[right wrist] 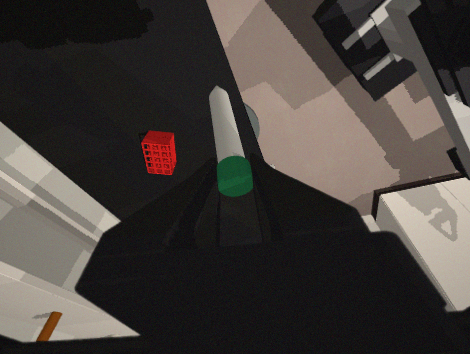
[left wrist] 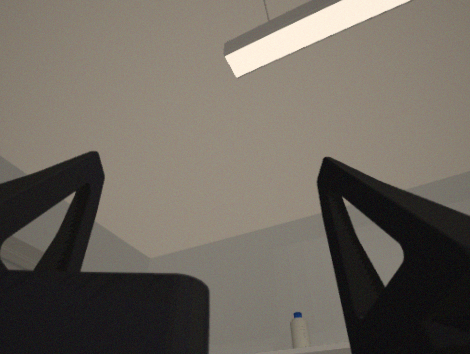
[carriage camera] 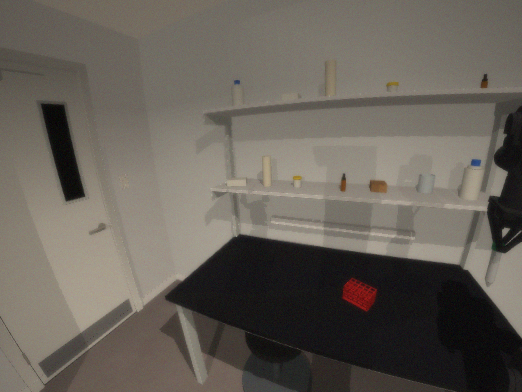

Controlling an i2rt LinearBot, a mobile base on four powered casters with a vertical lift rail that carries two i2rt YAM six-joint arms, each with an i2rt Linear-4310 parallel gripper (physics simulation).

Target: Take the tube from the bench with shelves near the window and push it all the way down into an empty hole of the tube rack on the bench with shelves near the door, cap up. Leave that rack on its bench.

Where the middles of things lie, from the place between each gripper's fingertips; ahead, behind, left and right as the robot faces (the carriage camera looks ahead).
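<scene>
My left hand is 29 cm above the tube with a green cap [right wrist: 234, 176], 18 cm short of it and 87 cm to the left of it. The red tube rack [right wrist: 162, 145] is 72 cm below my left hand, 60 cm ahead of it and 83 cm to the right of it.
As for my right hand, the tube with a green cap is 5 cm below it and 1 cm to the right of it, while the red tube rack is 48 cm below my right hand, 42 cm ahead of it and 3 cm to the left of it. Going by its middle, the red tube rack is nearer to my right hand than to my left hand.
</scene>
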